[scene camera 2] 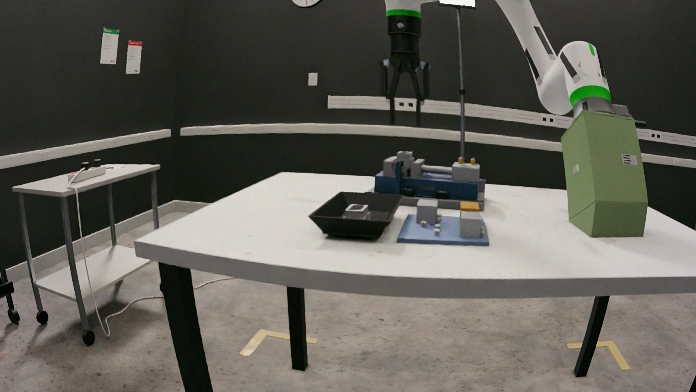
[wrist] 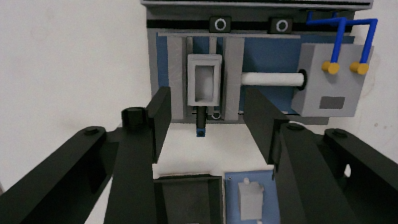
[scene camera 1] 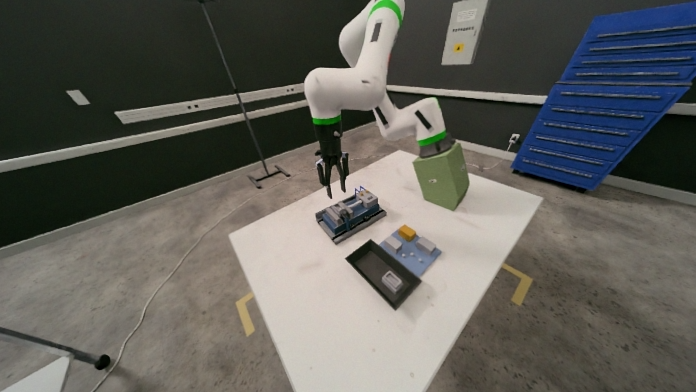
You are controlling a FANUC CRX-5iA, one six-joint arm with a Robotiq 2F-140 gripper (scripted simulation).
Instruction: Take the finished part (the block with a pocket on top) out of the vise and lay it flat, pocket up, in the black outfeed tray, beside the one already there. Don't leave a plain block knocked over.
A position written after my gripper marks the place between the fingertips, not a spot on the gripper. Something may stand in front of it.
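Note:
My gripper (scene camera 2: 405, 125) is visible also in the wrist view (wrist: 207, 103) and in scene camera 1 (scene camera 1: 336, 194). A grey actuator box (wrist: 344, 83) is visible too.

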